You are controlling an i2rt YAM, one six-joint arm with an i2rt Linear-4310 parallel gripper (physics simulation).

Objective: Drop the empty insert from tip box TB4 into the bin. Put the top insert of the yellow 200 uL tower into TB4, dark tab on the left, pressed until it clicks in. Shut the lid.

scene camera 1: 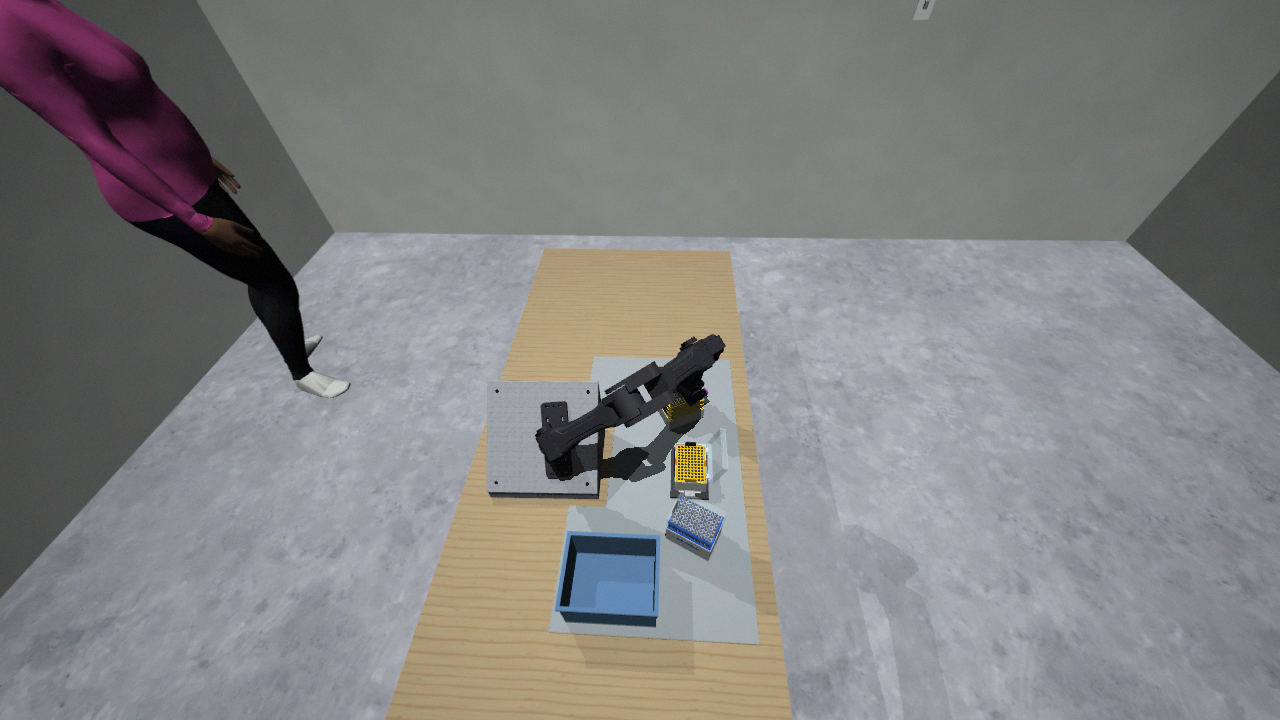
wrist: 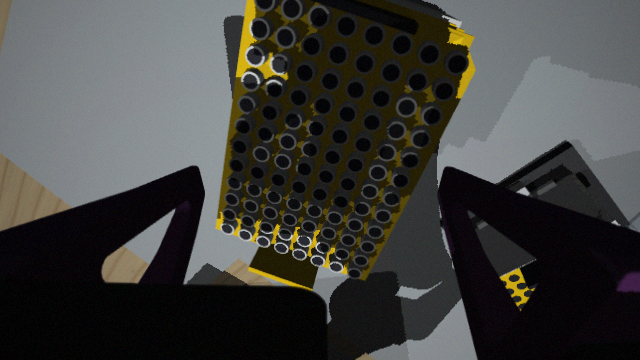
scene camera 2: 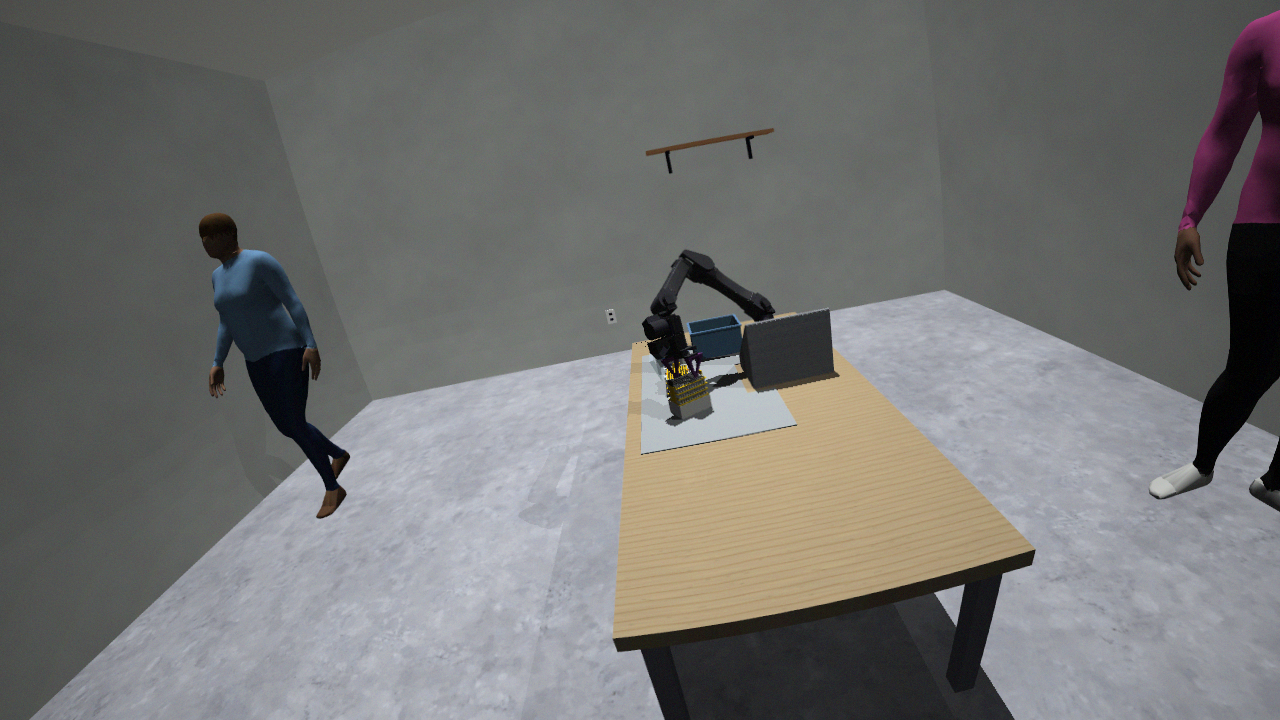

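Note:
The yellow 200 uL tower (scene camera 1: 684, 411) (scene camera 2: 689, 392) (wrist: 330, 150) stands on the mat below my gripper (scene camera 2: 683, 367) (wrist: 321, 179). The gripper is open, with its fingertips on either side of the tower's near part in the wrist view and no insert held. The top insert has a dark bar at the far end and a yellow tab at the near end. The open tip box, whose label I cannot read, has a yellow insert (scene camera 1: 690, 463) (wrist: 510, 285) seated in it and a clear lid (scene camera 1: 721, 450) standing open. The blue bin (scene camera 1: 657, 577) (scene camera 2: 714, 338) shows no insert inside.
A box with a blue rack (scene camera 1: 695, 525) stands between the open tip box and the table's edge with the bin. The grey perforated base plate (scene camera 1: 519, 438) (scene camera 2: 787, 349) carries the arm. The light mat (scene camera 1: 716, 608) (scene camera 2: 662, 437) lies on the wooden table (scene camera 1: 635, 295) (scene camera 2: 805, 519).

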